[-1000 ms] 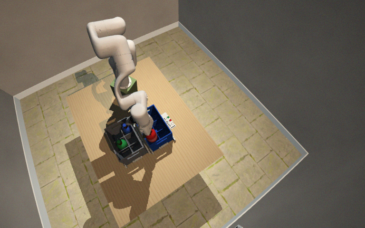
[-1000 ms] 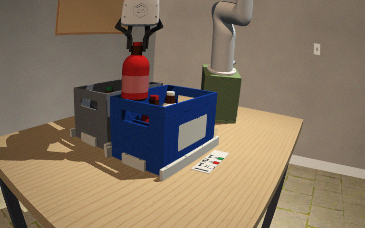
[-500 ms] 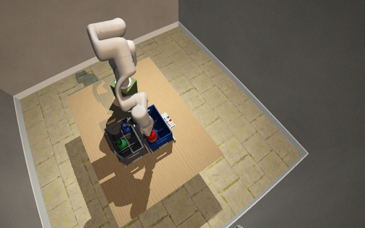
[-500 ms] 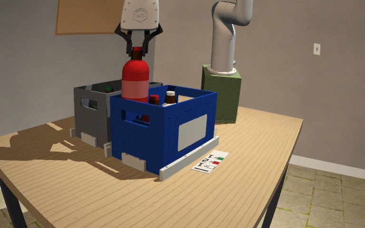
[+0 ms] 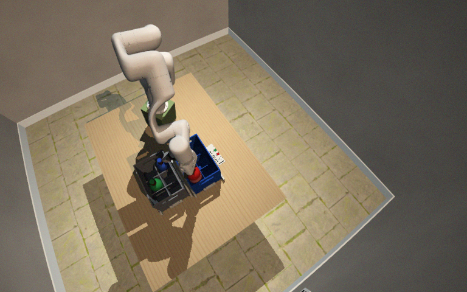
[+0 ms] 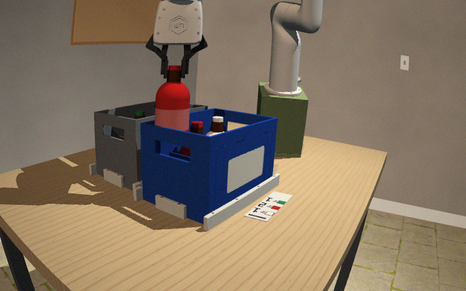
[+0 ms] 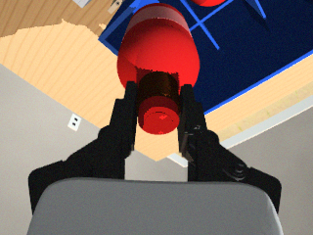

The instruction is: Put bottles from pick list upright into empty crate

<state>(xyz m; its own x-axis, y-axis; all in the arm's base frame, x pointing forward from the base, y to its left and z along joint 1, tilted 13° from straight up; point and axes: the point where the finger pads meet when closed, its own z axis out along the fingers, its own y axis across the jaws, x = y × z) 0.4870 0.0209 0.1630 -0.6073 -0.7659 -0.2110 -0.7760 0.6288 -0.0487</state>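
My hand is 90 mm past the red bottle, 10 mm to the left of it and 200 mm above it. From my hand the other things lie so: white-label bottle 170 mm behind, 30 mm to the right, 200 mm below; then grey crate 80 mm behind, 190 mm to the right, 210 mm below; then blue crate 90 mm behind, 30 mm to the left, 210 mm below.
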